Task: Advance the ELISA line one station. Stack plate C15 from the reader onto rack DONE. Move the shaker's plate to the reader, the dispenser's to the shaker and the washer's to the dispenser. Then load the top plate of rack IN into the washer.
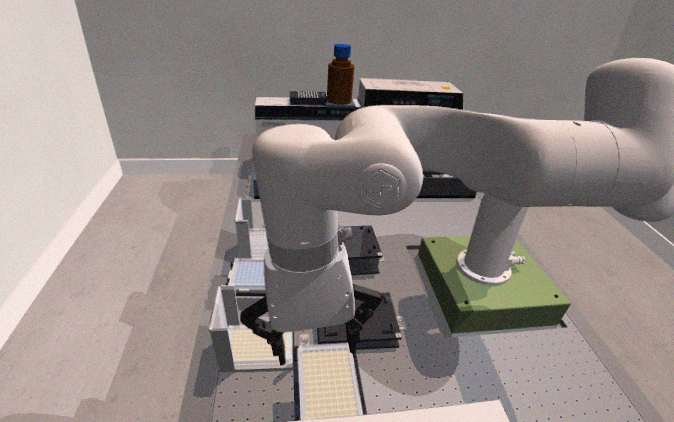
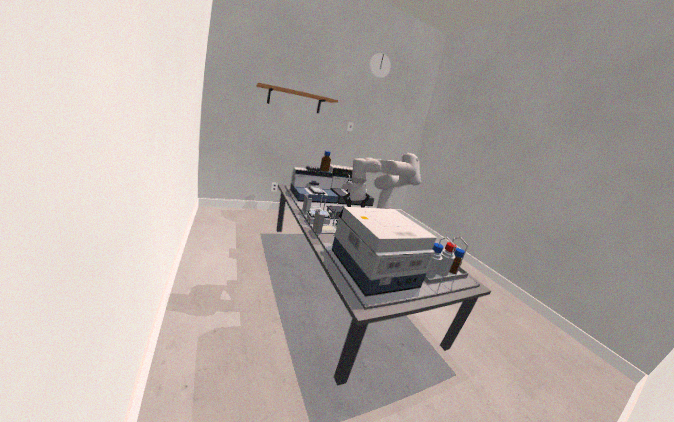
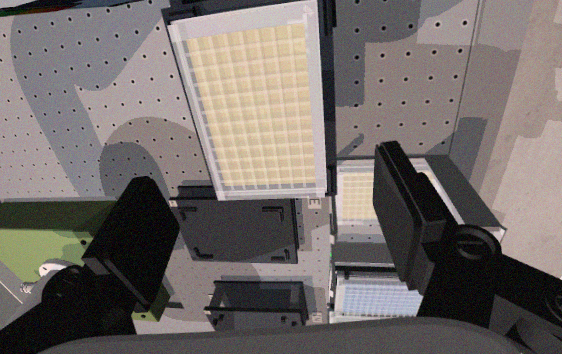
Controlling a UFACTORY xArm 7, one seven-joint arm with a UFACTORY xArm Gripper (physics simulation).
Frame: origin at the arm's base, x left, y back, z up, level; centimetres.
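Seen in the pictures: gripper, fingertip midpoint: (image 1: 317, 350) (image 3: 266, 188); arm's base, origin of the base link: (image 1: 483, 267).
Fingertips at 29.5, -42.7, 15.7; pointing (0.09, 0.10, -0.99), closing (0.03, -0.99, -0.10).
Observation:
Offsets run from my fingertips to a thing's top centre, as dx, dy, dz. "pt": to the spot under its first point.
A plate with yellow wells {-0.1, +1.9, -7.6} (image 1: 330, 382) (image 3: 260, 110) lies flat on a dark carrier beside the big white instrument. My gripper (image 1: 317, 350) (image 2: 356, 203) (image 3: 266, 188) is open and empty, above the inner end of this plate, with its fingers spread wider than the plate. Another yellow plate {-15.6, -9.4, -18.8} (image 1: 252, 346) (image 3: 356, 197) sits in a white-walled station. A blue plate {-30.2, -9.1, -14.1} (image 1: 249, 273) (image 3: 380, 300) sits at the station behind it. A dark holder {-19.7, +11.7, -17.1} (image 1: 375, 325) (image 3: 240, 232) with corner brackets holds no plate; a partly readable label lies beside it. A second dark holder {-40.5, +12.0, -14.0} (image 1: 364, 242) (image 3: 260, 300) stands farther back. Plate codes are unreadable.
The arm hides part of the line. A white-walled station (image 1: 243, 235) stands farther back, with instruments and an amber bottle {pt -91.6, +15.4, +9.4} (image 1: 340, 82) (image 2: 325, 162) at the far end. The big white instrument {+28.5, +1.5, +6.1} (image 2: 387, 227) and a bottle tray {pt +47.5, +50.8, -18.3} (image 2: 462, 274) occupy the near end. The green base (image 1: 505, 300) is at right.

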